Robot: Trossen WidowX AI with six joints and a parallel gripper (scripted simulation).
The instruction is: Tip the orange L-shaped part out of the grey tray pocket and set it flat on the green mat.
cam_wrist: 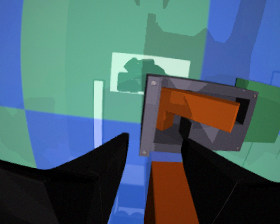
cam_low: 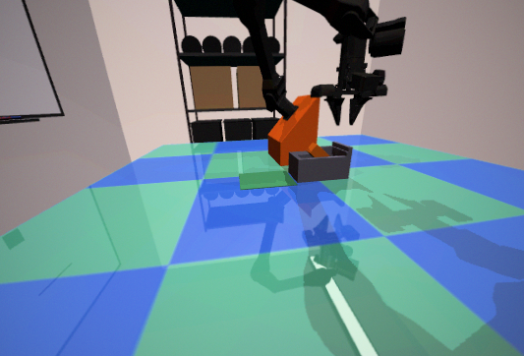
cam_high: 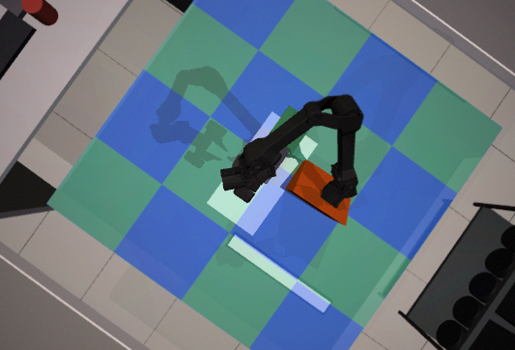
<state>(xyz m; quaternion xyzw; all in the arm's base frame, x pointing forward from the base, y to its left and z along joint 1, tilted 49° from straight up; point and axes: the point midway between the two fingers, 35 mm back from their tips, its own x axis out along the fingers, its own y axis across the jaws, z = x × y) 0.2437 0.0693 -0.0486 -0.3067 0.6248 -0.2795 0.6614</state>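
The orange L-shaped part lies 100 mm below my gripper tip, 40 mm to the right of it and 10 mm behind it. Also, from my gripper tip: green mat (220 mm to the right, 160 mm below).
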